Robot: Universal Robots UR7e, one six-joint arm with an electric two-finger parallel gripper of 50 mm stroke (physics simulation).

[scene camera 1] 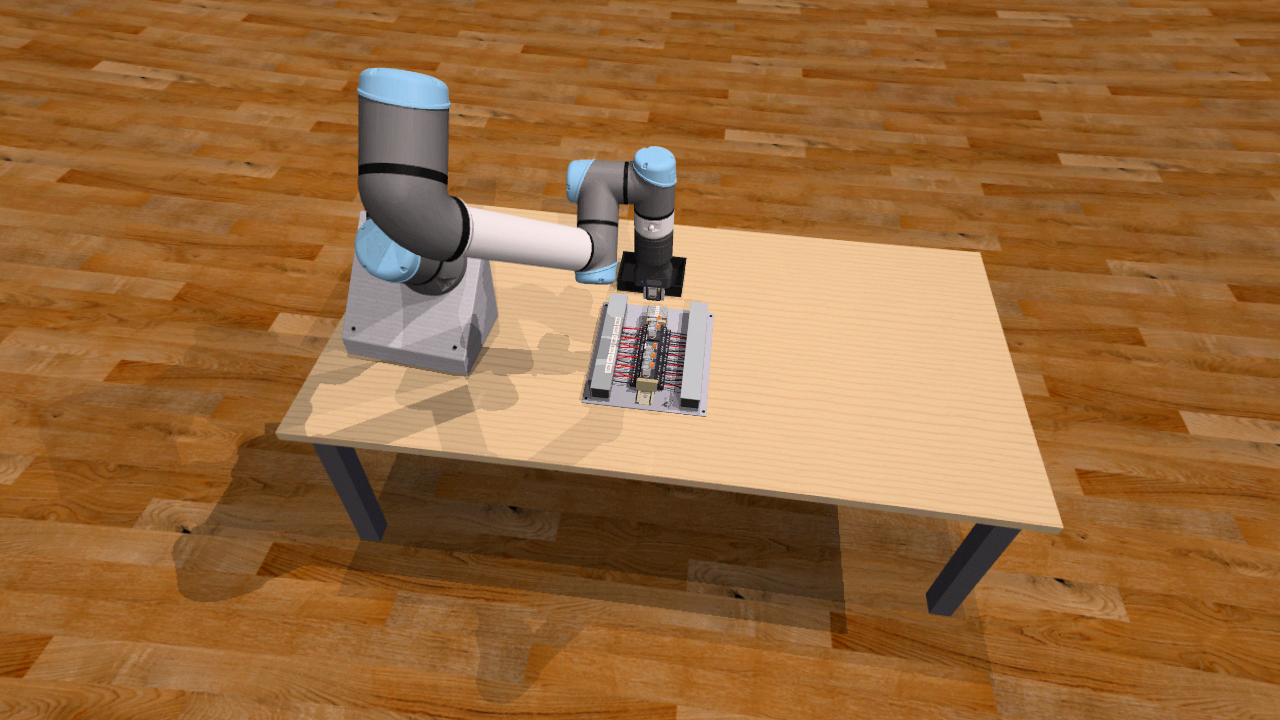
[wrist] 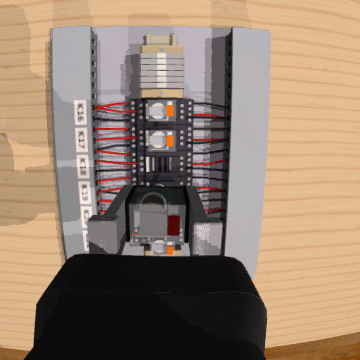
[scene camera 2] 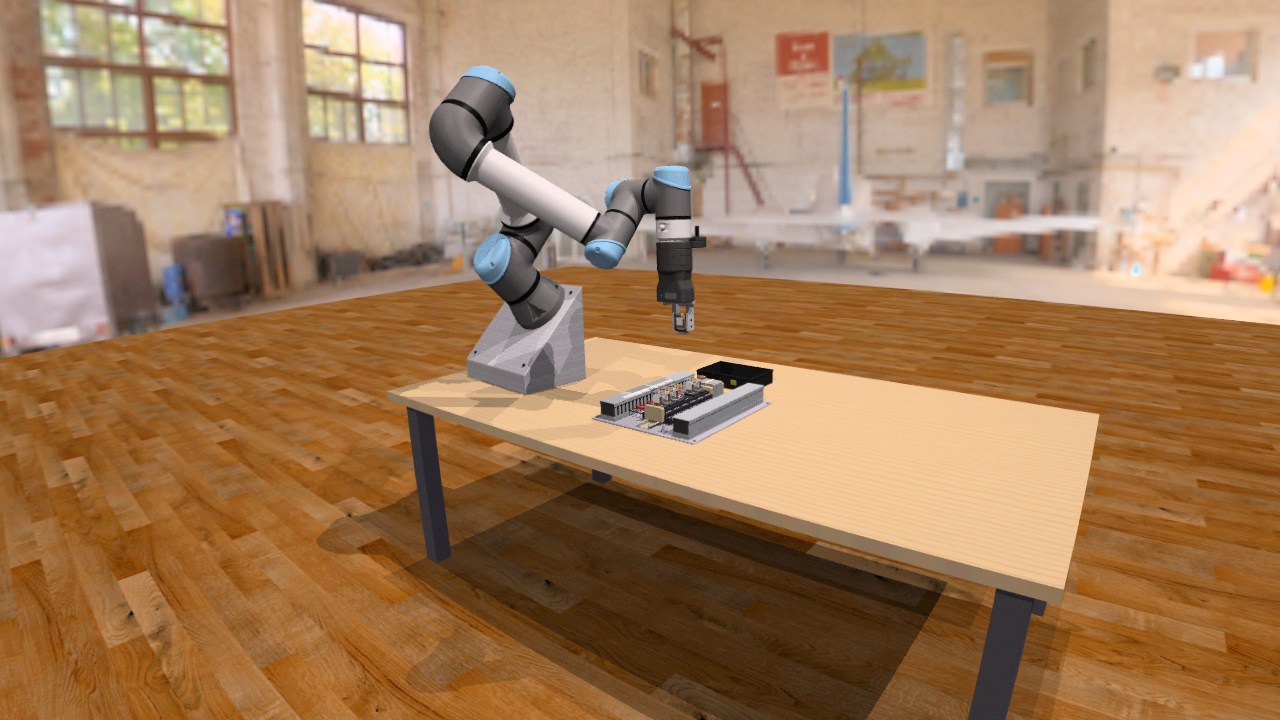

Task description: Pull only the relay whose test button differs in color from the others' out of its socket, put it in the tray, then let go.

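Where they show: gripper, between the fingertips: (scene camera 1: 654, 296) (wrist: 159, 202) (scene camera 2: 683, 330); arm's base, origin of its link: (scene camera 1: 433, 260) (scene camera 2: 542, 306).
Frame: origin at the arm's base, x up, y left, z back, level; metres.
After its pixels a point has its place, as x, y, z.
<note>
My gripper (scene camera 1: 654, 292) @(-0.008, -0.019, -0.485) (scene camera 2: 683, 320) @(-0.008, -0.019, -0.485) (wrist: 159, 202) @(-0.008, -0.019, -0.485) is shut on a relay (wrist: 152, 222) @(0.027, -0.018, -0.481) with a dark red test button and holds it in the air above the panel (scene camera 1: 619, 402) @(-0.189, -0.170, -0.437) (scene camera 2: 624, 425) @(-0.189, -0.177, -0.448) (wrist: 112, 60) @(-0.189, 0.097, -0.426). In the wrist view, an empty socket (wrist: 161, 164) @(-0.160, -0.022, -0.487) shows beside the K18 label. Seated relays with orange buttons, one upper relay (wrist: 159, 111) @(-0.124, 0.037, -0.484) and one below it (wrist: 160, 141) @(-0.124, 0.007, -0.485), stand beside K16 and K17. Another orange-button relay (wrist: 159, 247) @(-0.124, -0.107, -0.486) shows partly below the held one. The black tray (scene camera 1: 678, 282) @(-0.189, 0.238, -0.520) (scene camera 2: 760, 378) @(-0.166, 0.235, -0.531) stands behind the panel and does not show in the wrist view.
Grey wire ducts, one left (scene camera 1: 609, 344) @(-0.149, -0.041, -0.392) (wrist: 72, 65) @(-0.149, 0.085, -0.390) and one right (scene camera 1: 695, 353) @(-0.149, -0.035, -0.586) (scene camera 2: 720, 409) @(-0.156, -0.054, -0.606) (wrist: 250, 125) @(-0.149, 0.026, -0.584), flank the socket row. Red and black wires run between them. A terminal block (wrist: 161, 70) @(-0.145, 0.080, -0.485) sits at the row's end. The panel lies on the wooden table (scene camera 1: 850, 376) @(-0.192, -0.005, -0.937) (scene camera 2: 877, 465) @(-0.192, -0.069, -0.957).
</note>
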